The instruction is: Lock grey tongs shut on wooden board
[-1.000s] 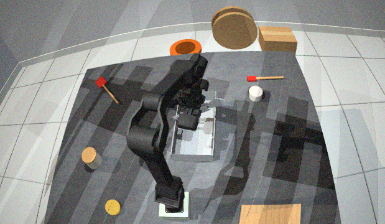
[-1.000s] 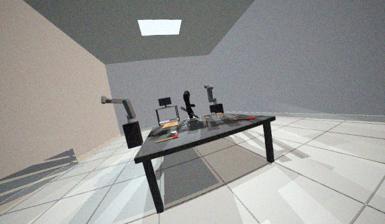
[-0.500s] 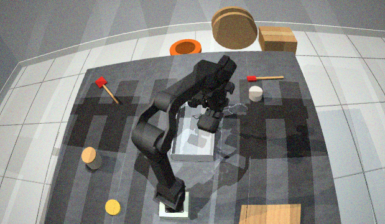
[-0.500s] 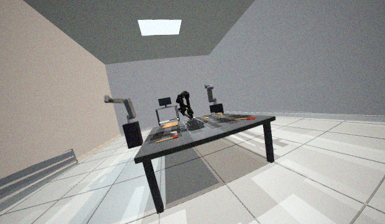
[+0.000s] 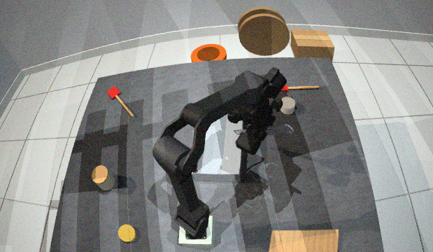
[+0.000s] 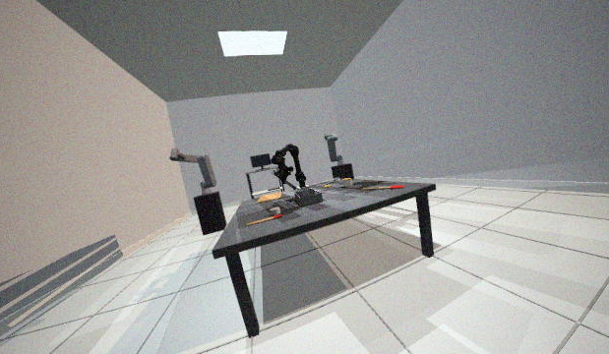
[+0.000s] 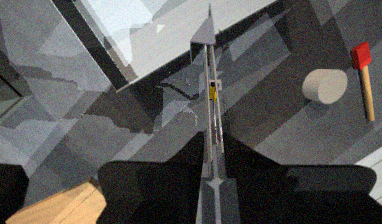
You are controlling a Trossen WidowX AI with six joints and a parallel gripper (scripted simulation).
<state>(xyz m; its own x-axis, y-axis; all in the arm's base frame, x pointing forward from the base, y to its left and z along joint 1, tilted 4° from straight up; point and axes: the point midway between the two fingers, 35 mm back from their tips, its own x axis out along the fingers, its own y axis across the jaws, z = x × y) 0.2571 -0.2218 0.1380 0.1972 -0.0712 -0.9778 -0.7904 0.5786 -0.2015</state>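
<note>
My gripper tip is now 480 mm past the wooden board, 100 mm to the left of it and 150 mm above it. Also, from my gripper tip: yellow slider: 20 mm ahead, 30 mm to the left; then roasting tin: 80 mm ahead, 140 mm to the left, 130 mm below; then white cylinder: 230 mm ahead, 140 mm to the right, 140 mm below.
</note>
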